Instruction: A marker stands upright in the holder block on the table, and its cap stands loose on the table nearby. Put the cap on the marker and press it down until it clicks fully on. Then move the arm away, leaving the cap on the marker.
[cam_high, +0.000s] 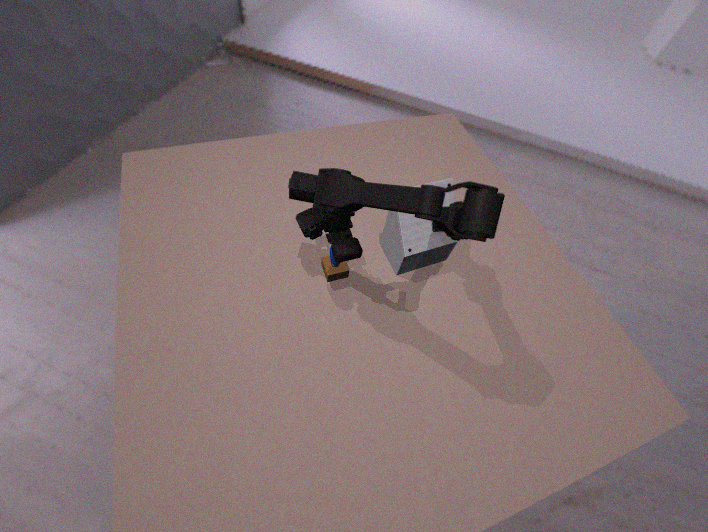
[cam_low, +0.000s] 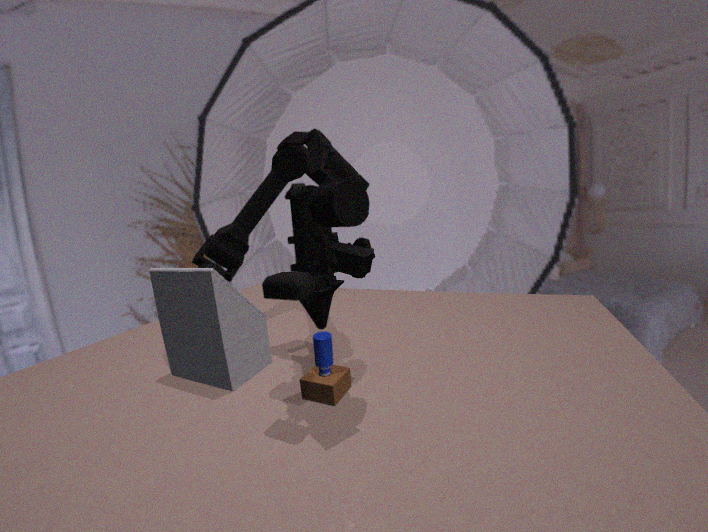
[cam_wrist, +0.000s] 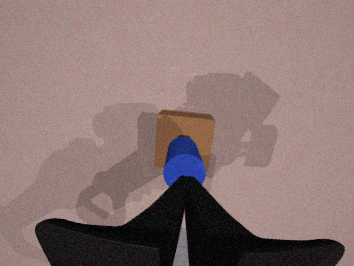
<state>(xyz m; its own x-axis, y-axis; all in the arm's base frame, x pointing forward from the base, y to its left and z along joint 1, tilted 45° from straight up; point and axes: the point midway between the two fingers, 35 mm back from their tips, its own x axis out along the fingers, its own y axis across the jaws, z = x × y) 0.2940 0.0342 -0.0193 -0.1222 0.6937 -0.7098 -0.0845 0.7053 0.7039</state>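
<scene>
My gripper tip is 40 mm above the blue cap. Round my gripper tip: brown holder block: 100 mm below, 10 mm behind.
</scene>
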